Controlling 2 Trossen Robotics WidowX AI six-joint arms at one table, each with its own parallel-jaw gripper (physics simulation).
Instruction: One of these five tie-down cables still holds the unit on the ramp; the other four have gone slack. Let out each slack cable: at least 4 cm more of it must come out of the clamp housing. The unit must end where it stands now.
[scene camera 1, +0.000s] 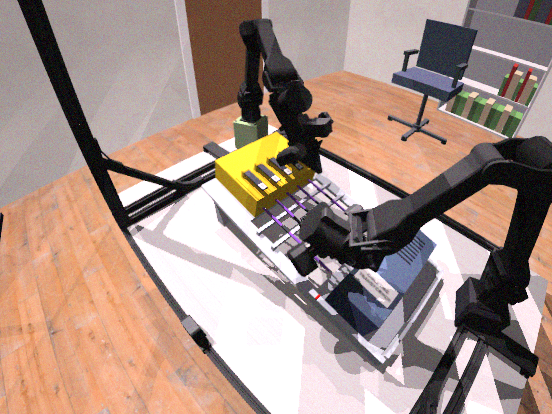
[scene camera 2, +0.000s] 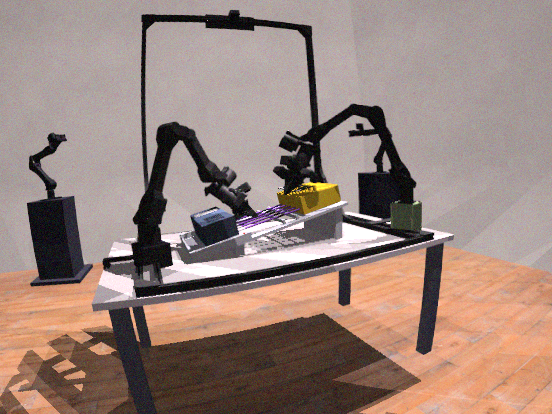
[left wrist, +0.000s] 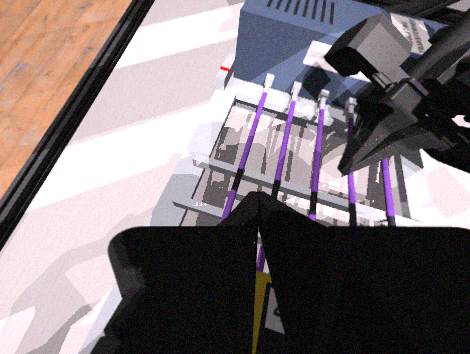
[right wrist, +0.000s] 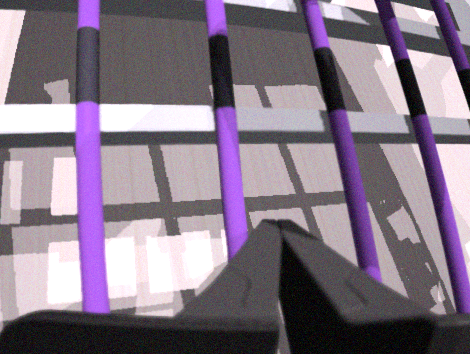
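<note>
The yellow clamp housing (scene camera 1: 237, 167) (scene camera 2: 321, 198) sits at the ramp's (scene camera 2: 325, 227) high end. The blue unit (scene camera 1: 407, 252) (scene camera 2: 215, 229) (left wrist: 280, 50) sits at the low end. Five purple cables (scene camera 1: 281, 228) (left wrist: 250, 135) (right wrist: 91, 200) run between them, each with a black band. They look nearly straight; slack is hard to tell. My left gripper (scene camera 1: 318, 168) (scene camera 2: 288, 192) (left wrist: 256, 198) is shut and empty at the housing's front. My right gripper (scene camera 2: 253, 215) (left wrist: 340, 172) (right wrist: 274, 233) is shut and empty over the cables, its tips between the second and third from the left in the right wrist view.
Crossbars (left wrist: 300, 191) (right wrist: 165, 119) span the ramp under the cables. A red mark (scene camera 1: 318, 296) (left wrist: 225, 68) shows on the ramp's edge near the unit. A green block (scene camera 1: 251, 131) (scene camera 2: 406, 216) stands under the left arm's base. A black frame surrounds the work area.
</note>
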